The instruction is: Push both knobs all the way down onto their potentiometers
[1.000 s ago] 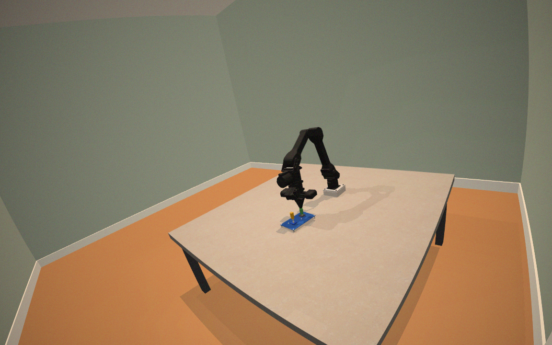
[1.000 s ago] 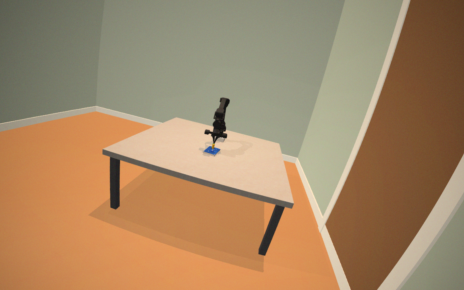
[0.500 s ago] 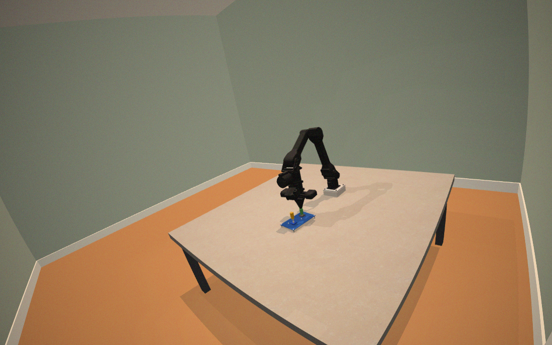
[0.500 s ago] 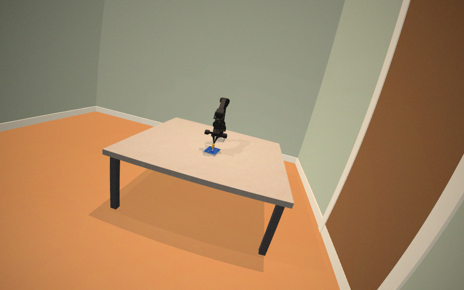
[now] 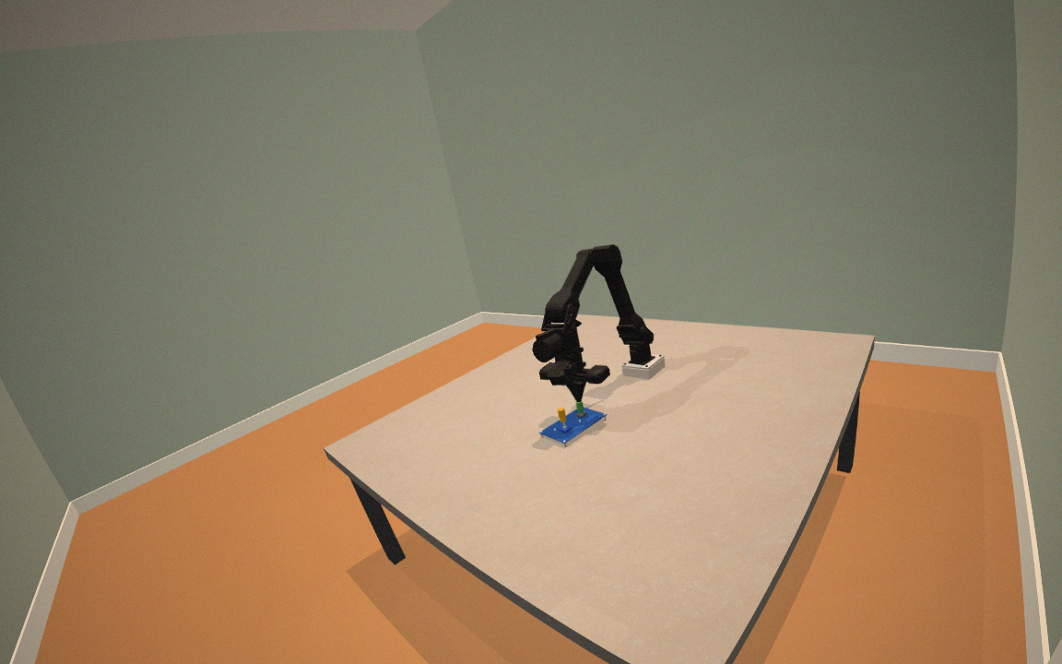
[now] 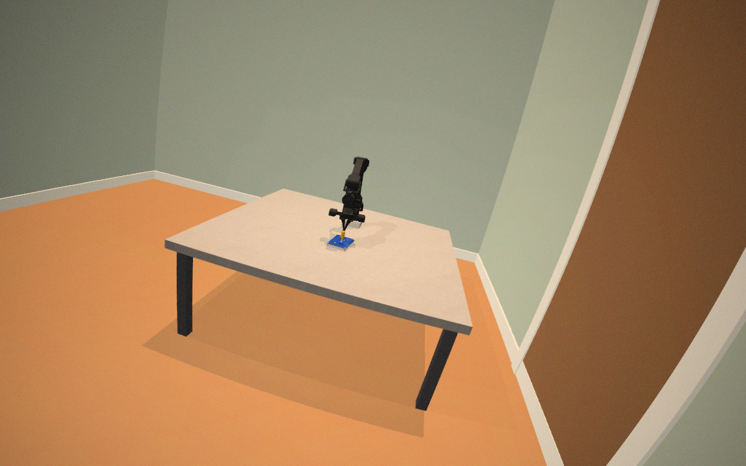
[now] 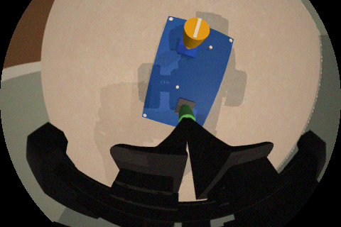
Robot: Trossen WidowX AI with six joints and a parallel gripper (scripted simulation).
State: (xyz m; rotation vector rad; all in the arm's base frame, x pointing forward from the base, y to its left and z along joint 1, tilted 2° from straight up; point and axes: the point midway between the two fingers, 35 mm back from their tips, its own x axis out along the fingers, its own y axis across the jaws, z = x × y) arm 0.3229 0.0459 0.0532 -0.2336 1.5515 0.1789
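Right now the green knob is 2 cm below my gripper tip. The rest, counted from my gripper tip: orange knob: 8 cm ahead, 2 cm to the left, 1 cm above.
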